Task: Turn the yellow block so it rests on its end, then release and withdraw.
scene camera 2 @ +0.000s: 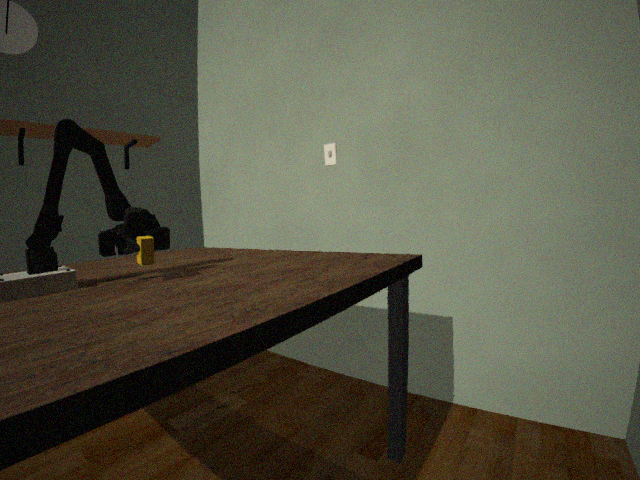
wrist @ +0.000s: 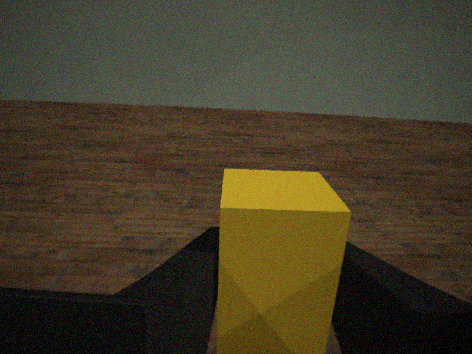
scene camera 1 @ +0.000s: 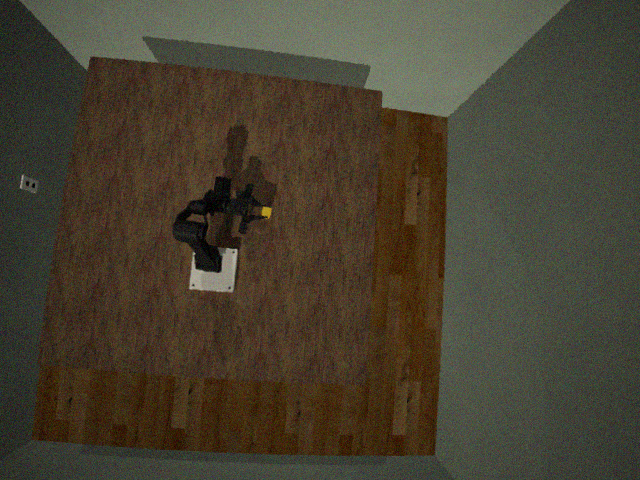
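The yellow block (scene camera 1: 266, 212) (scene camera 2: 146, 250) (wrist: 282, 265) is upright, its long side vertical in the second scene view. Its lower end is at or very close to the table top (scene camera 1: 310, 289) (scene camera 2: 248, 304) (wrist: 100, 200); whether it touches cannot be told. My gripper (scene camera 1: 264, 211) is shut on the block, a finger on either side of it in the wrist view, and reaches out nearly level. The block hides part of the fingers in the second scene view.
The arm's white base plate (scene camera 1: 211, 281) (scene camera 2: 62, 279) stands on the table behind the gripper. A wooden wall shelf (scene camera 2: 111, 135) on black brackets shows behind the arm. The table's edge and a table leg (scene camera 2: 397, 361) are at the right in the second scene view.
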